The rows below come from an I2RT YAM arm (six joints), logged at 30 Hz.
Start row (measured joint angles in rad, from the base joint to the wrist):
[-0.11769 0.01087 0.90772 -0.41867 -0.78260 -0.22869]
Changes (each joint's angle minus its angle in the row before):
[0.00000 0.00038 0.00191 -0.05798 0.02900 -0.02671]
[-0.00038 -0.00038 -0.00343 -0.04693 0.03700 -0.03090]
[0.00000 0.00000 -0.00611 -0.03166 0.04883 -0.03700]
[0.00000 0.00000 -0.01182 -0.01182 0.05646 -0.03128]
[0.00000 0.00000 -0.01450 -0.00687 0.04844 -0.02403]
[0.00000 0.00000 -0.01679 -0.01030 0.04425 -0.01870]
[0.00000 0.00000 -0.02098 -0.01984 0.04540 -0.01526]
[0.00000 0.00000 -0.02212 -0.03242 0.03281 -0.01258]
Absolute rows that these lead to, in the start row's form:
[-0.11769 0.01125 0.90963 -0.47665 -0.75360 -0.25540]
[-0.11807 0.01087 0.90620 -0.52358 -0.71660 -0.28630]
[-0.11807 0.01087 0.90009 -0.55524 -0.66777 -0.32330]
[-0.11807 0.01087 0.88827 -0.56706 -0.61131 -0.35458]
[-0.11807 0.01087 0.87377 -0.57393 -0.56287 -0.37861]
[-0.11807 0.01087 0.85698 -0.58423 -0.51862 -0.39731]
[-0.11807 0.01087 0.83600 -0.60407 -0.47322 -0.41257]
[-0.11807 0.01087 0.81388 -0.63649 -0.44041 -0.42515]

